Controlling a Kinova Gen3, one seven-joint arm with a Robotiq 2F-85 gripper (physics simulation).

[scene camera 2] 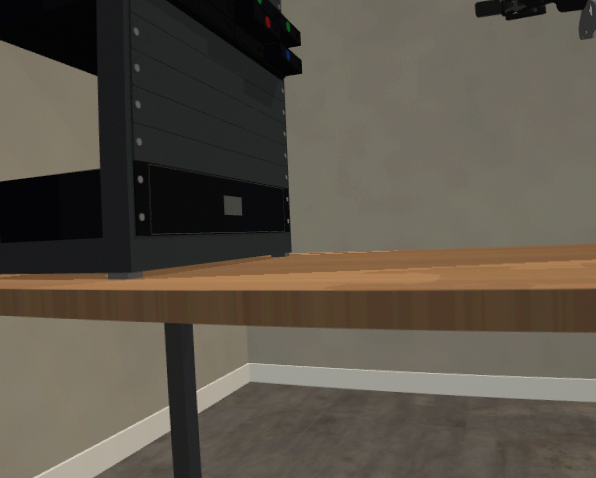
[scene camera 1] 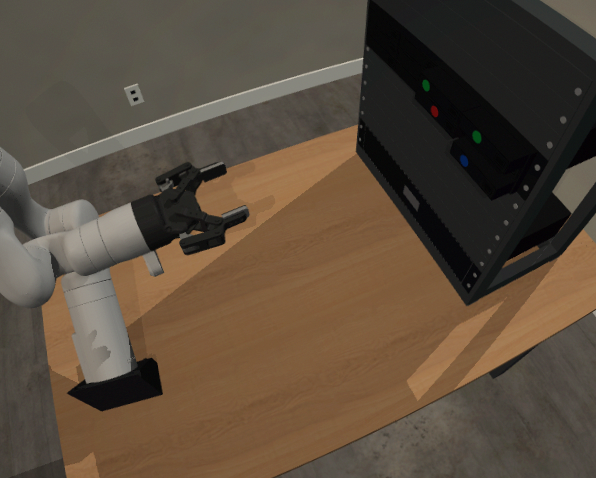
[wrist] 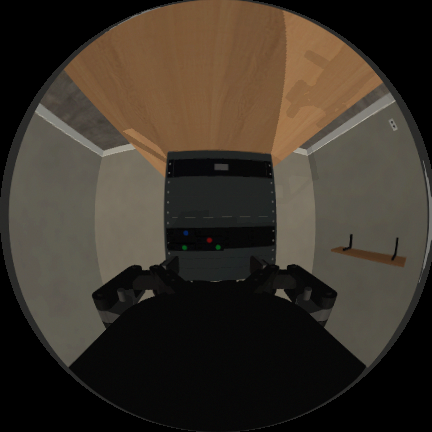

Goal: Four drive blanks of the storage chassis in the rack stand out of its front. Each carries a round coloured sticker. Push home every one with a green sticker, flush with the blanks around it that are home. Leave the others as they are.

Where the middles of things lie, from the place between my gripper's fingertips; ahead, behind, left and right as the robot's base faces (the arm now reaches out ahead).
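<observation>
Blue-stickered blank [scene camera 2: 277,55]: 60 mm to the right of my hand and 410 mm ahead of it.
</observation>
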